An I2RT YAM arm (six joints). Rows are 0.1 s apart.
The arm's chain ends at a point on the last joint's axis. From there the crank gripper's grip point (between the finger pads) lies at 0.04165 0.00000 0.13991 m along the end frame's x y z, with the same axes.
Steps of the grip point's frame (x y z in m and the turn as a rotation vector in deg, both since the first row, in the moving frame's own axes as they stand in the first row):
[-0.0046, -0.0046, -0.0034, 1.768, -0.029, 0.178]
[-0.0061, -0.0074, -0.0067, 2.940, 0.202, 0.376]
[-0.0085, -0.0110, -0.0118, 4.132, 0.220, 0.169]
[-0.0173, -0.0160, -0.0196, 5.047, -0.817, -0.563]
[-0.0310, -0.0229, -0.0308, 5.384, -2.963, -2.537]
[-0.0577, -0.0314, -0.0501, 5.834, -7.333, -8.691]
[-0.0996, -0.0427, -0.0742, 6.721, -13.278, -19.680]
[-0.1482, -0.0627, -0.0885, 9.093, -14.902, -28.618]
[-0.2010, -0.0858, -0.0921, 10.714, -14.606, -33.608]
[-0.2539, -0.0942, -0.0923, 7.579, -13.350, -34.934]
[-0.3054, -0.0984, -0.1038, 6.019, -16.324, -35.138]
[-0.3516, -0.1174, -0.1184, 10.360, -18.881, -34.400]
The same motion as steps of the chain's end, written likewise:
[-0.0045, -0.0004, -0.0034, 1.768, -0.029, 0.178]
[-0.0066, -0.0005, -0.0064, 2.940, 0.202, 0.376]
[-0.0091, -0.0010, -0.0113, 4.132, 0.220, 0.169]
[-0.0152, -0.0033, -0.0196, 5.047, -0.817, -0.563]
[-0.0234, -0.0080, -0.0321, 5.384, -2.963, -2.537]
[-0.0380, -0.0121, -0.0532, 5.834, -7.333, -8.691]
[-0.0619, -0.0178, -0.0781, 6.721, -13.278, -19.680]
[-0.1020, -0.0301, -0.0908, 9.093, -14.902, -28.618]
[-0.1523, -0.0480, -0.0930, 10.714, -14.606, -33.608]
[-0.2097, -0.0624, -0.0948, 7.579, -13.350, -34.934]
[-0.2551, -0.0724, -0.1073, 6.019, -16.324, -35.138]
[-0.2926, -0.0833, -0.1194, 10.360, -18.881, -34.400]

